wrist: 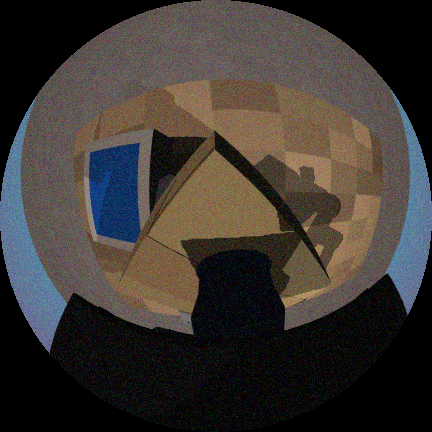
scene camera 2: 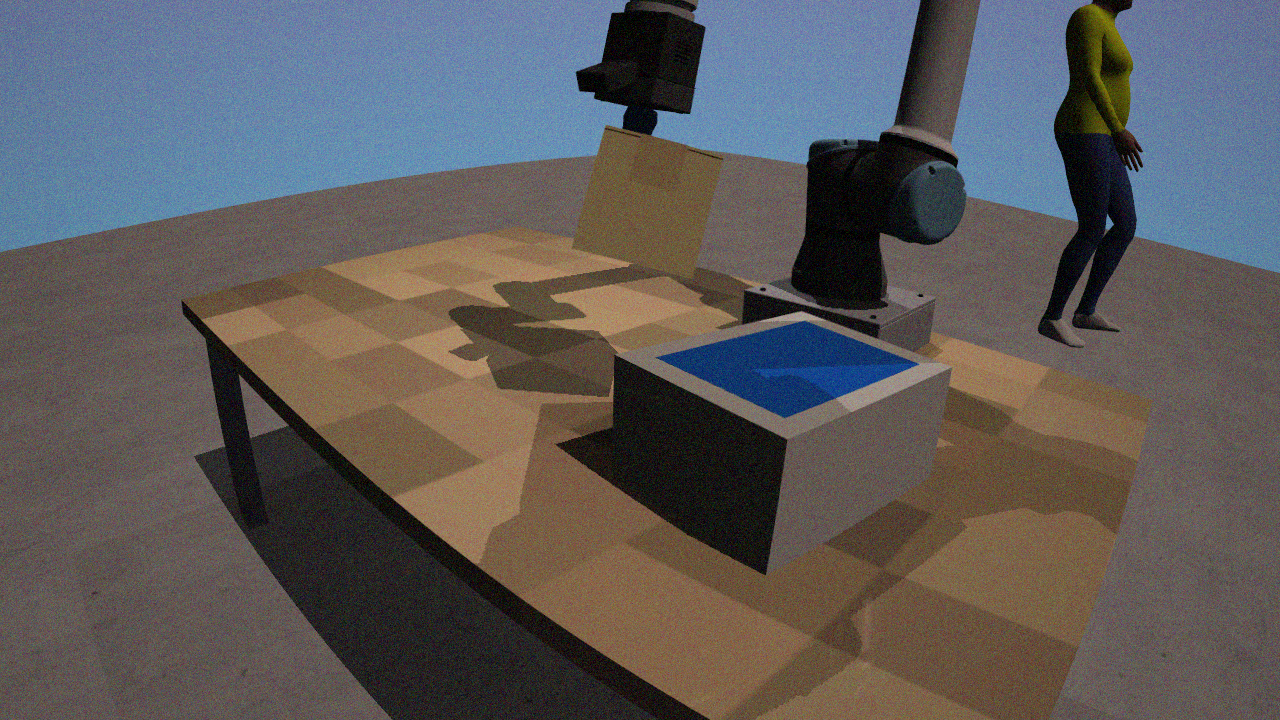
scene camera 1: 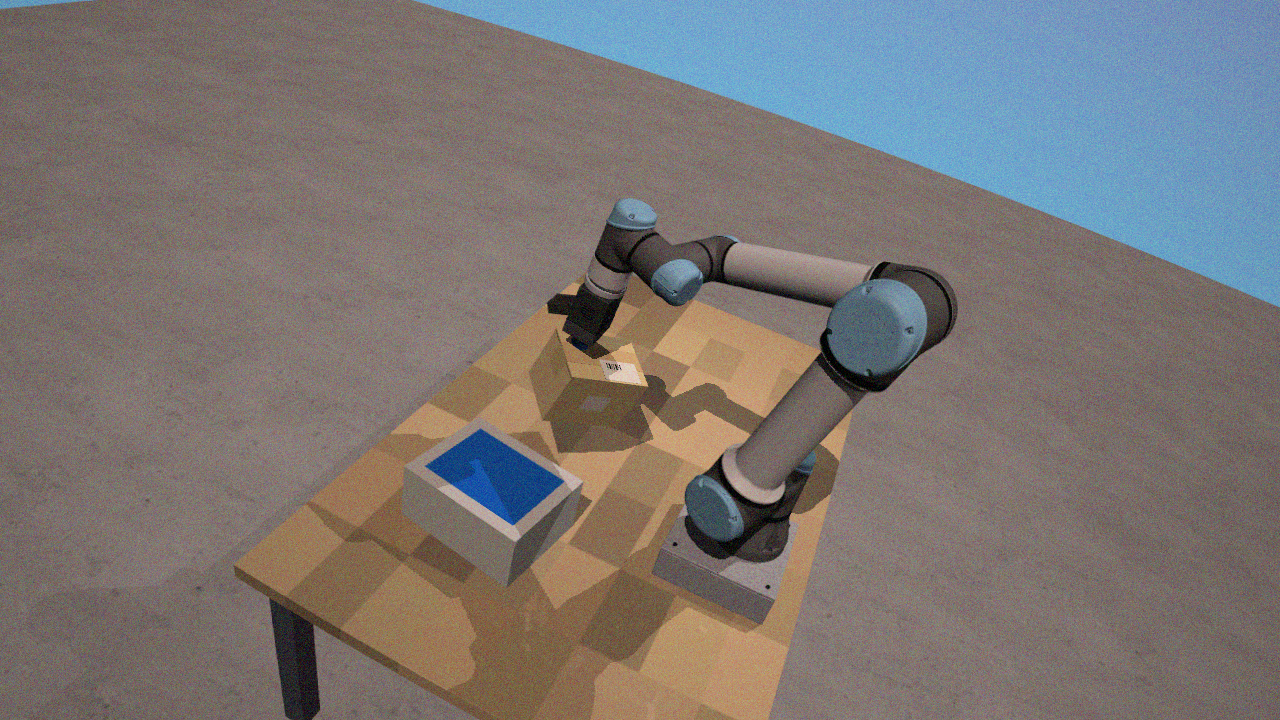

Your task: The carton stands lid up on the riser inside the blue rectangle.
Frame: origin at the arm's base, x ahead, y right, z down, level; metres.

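Where they show: hand, tool point: (wrist: 233,256) (scene camera 2: 633,148) (scene camera 1: 578,347); arm's base, link origin: (scene camera 2: 839,287) (scene camera 1: 747,532).
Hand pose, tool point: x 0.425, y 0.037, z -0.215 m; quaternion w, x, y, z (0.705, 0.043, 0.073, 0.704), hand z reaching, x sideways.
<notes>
Each offset is from my tool point to the centre of the thing. "spot": to the spot under its first point. Level surfaces: height alone.
The tan carton {dz +0.066, dx -0.029, dy +0.010 m} (scene camera 1: 570,385) (scene camera 2: 644,210) (wrist: 225,195) hangs tilted from my suction cup (scene camera 1: 580,343) (scene camera 2: 639,121) (wrist: 235,280), which is pressed on its upper face. That face bears a white barcode label, and a thin seam shows on it in the wrist view. The carton is above the table and apart from the riser. The pale grey riser {dz +0.226, dx +0.023, dy -0.226 m} (scene camera 1: 456,530) (scene camera 2: 859,488) (wrist: 144,180) stands on the table with the blue rectangle {spot: dz +0.166, dx +0.001, dy -0.212 m} (scene camera 1: 510,474) (scene camera 2: 760,358) (wrist: 120,200) on its top. The carton's underside is hidden.
The wooden table {dz +0.286 m} (scene camera 1: 617,671) (scene camera 2: 358,358) carries the robot's base plate (scene camera 1: 716,577) (scene camera 2: 908,322), which is beside the riser. A person (scene camera 2: 1096,116) in a yellow-green top stands on the floor behind the table. Shadows of arm and carton fall on the table.
</notes>
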